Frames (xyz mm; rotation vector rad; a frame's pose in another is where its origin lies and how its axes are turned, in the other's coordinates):
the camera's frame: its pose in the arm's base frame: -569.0 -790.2 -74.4 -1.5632 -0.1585 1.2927
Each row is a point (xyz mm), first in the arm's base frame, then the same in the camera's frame.
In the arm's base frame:
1: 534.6 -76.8 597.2
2: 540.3 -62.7 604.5
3: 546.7 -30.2 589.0
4: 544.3 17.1 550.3
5: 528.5 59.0 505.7
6: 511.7 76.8 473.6
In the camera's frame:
1: 488.6 -1354.0 -325.6
2: 495.5 -1368.4 -320.3
3: 529.2 -1374.0 -307.4
4: 583.9 -1364.2 -281.8
5: 633.3 -1341.2 -249.8
6: 658.6 -1316.5 -230.2

